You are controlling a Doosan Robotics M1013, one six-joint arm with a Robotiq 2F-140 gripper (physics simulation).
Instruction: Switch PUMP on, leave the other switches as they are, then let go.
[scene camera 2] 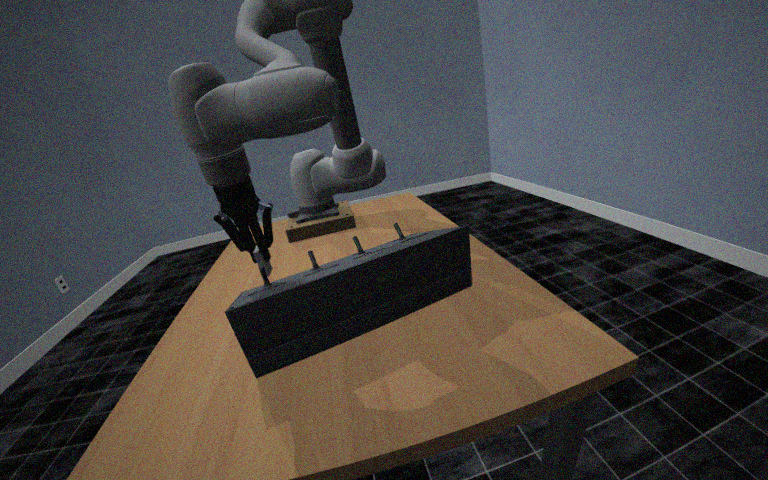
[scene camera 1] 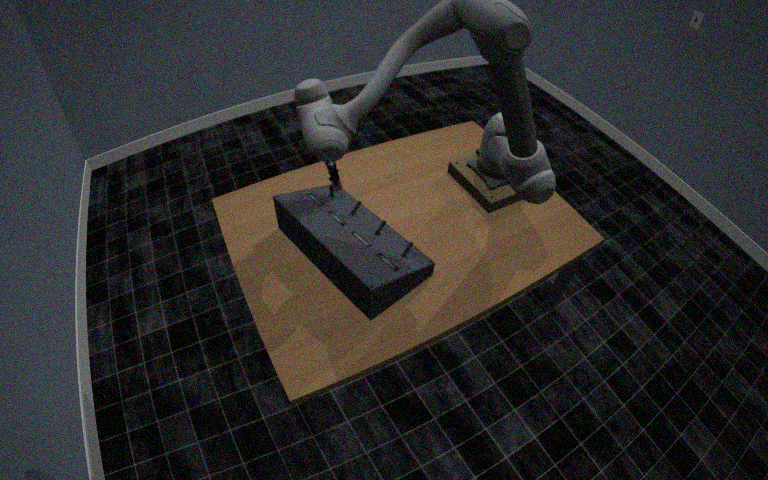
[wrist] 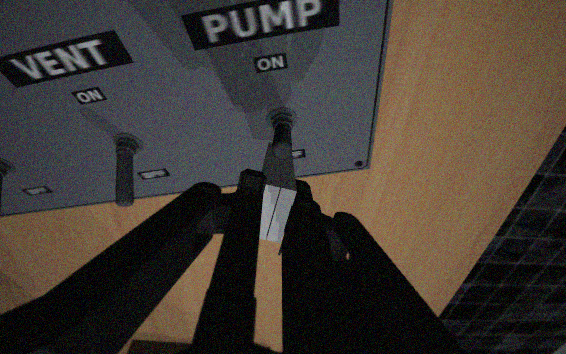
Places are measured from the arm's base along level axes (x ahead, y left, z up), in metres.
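Where they show: gripper, fingertip midpoint: (scene camera 2: 267, 272) (scene camera 1: 338, 189) (wrist: 274, 164); arm's base, link origin: (scene camera 2: 318, 213) (scene camera 1: 494, 172).
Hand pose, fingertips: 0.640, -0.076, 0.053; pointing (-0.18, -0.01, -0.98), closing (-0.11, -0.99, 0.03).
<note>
Each offset is from my fingertips to the centre of the thing, as dx, dy, dz. "spot": to the spot under its first point. Level surfaces: height alone.
The dark switch box {+0.037, +0.190, -0.049} (scene camera 1: 339, 254) (scene camera 2: 362, 316) (wrist: 190, 125) stands on the table. In the wrist view the PUMP label {+0.090, +0.018, +0.003} (wrist: 262, 20) and its ON plate {spot: +0.066, +0.010, -0.006} (wrist: 271, 63) are readable; its OFF plate {spot: -0.008, -0.020, -0.035} (wrist: 298, 153) is partly hidden. The PUMP lever {+0.023, -0.002, +0.005} (wrist: 281, 132) (scene camera 2: 266, 278) leans to the OFF side, much like the other levers. My gripper (scene camera 1: 334, 189) (scene camera 2: 263, 264) (wrist: 274, 164) is shut and empty. Its fingertips are at the PUMP lever's free end, on the OFF side; contact cannot be told for certain. The VENT lever {-0.025, +0.109, +0.000} (wrist: 124, 180) (scene camera 1: 355, 208) (scene camera 2: 313, 260) leans to OFF.
Two more levers stand beyond VENT: a third lever {-0.060, +0.223, +0.000} (scene camera 1: 380, 227) (scene camera 2: 357, 245) and an end lever {-0.095, +0.338, +0.000} (scene camera 1: 407, 249) (scene camera 2: 399, 231). The wooden table {dz -0.107} (scene camera 1: 305, 367) (scene camera 2: 181, 367) (wrist: 450, 100) also carries the arm's base block (scene camera 1: 470, 189) (scene camera 2: 317, 230), behind the box in scene camera 2.
</note>
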